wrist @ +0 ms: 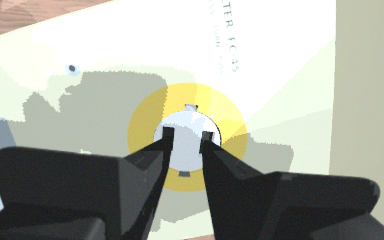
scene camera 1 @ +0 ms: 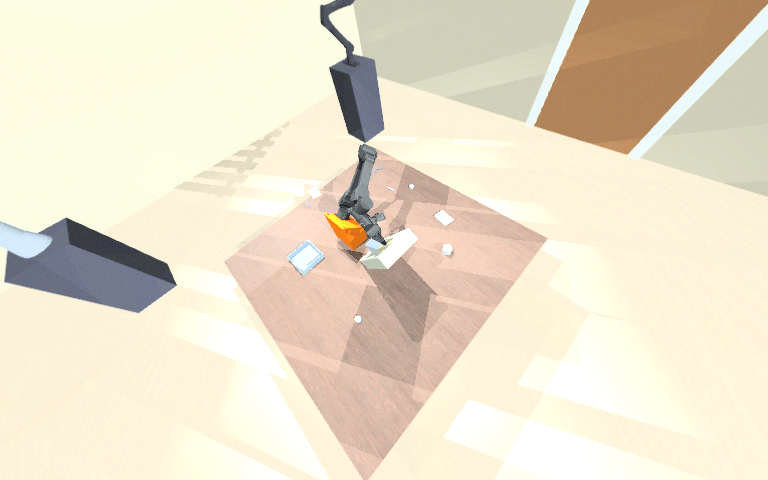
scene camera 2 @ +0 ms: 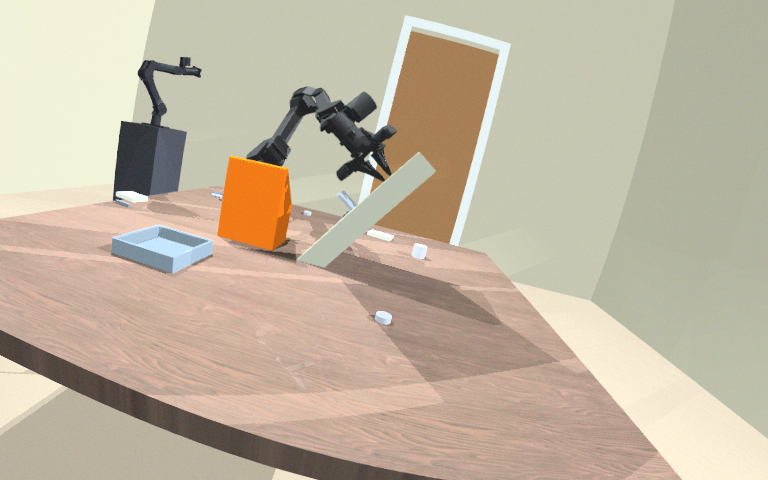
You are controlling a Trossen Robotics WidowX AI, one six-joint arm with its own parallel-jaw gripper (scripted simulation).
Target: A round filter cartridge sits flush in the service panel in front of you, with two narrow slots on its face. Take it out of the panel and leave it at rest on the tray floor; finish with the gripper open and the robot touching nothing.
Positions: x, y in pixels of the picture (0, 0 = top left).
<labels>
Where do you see a round pale filter cartridge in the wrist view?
189, 128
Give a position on a cream service panel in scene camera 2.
At 386, 196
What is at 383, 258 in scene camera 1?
A cream service panel.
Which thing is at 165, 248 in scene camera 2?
A light blue tray.
</labels>
